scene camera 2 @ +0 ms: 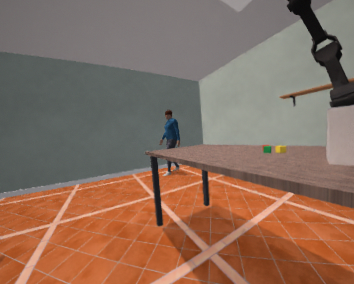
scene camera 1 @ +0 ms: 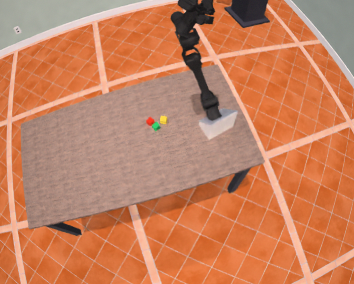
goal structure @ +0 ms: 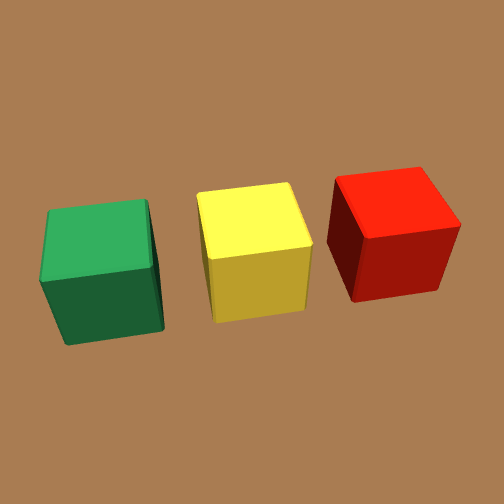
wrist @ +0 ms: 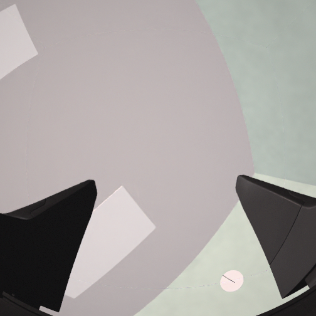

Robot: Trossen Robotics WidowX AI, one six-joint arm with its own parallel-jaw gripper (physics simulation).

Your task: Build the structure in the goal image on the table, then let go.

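Places are measured from the arm's base along level axes (x ahead, y left, z up), in metres.
Where they show: arm's base, origin of its link: (scene camera 1: 215, 117).
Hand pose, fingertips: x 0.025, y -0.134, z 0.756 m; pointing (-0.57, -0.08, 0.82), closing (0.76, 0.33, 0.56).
Things, the pixels of their centre, and the offset from my fingertips. Level surfaces: height alone.
- green cube, middle of its body: (scene camera 1: 155, 126) (scene camera 2: 267, 149) dy -0.004, dx +0.272, dz -0.857 m
- yellow cube, middle of its body: (scene camera 1: 163, 120) (scene camera 2: 280, 149) dy -0.024, dx +0.216, dz -0.857 m
- table, height of its surface: dz -0.873 m
A red cube (scene camera 1: 150, 121) (scene camera 2: 265, 146), a green cube (scene camera 1: 156, 126) (scene camera 2: 267, 149) and a yellow cube (scene camera 1: 163, 120) (scene camera 2: 281, 149) sit on the table (scene camera 1: 90, 165) (scene camera 2: 225, 161). In scene camera 1 the green cube is at the red cube's corner, touching it or nearly so. The yellow cube is a little apart, to their right. In scene camera 2 the green cube hides most of the red one. My gripper (wrist: 167, 185) is open and empty, high and far from the cubes, with ceiling and wall showing between its fingers.
The arm's pale base block (scene camera 1: 218, 127) (scene camera 2: 341, 136) stands at the table's right end, and the arm reaches up from it. A dark pedestal (scene camera 1: 249, 11) stands on the floor beyond the table. A person (scene camera 2: 171, 129) is behind the table, and a wooden wall shelf (scene camera 2: 306, 92) is at the right.
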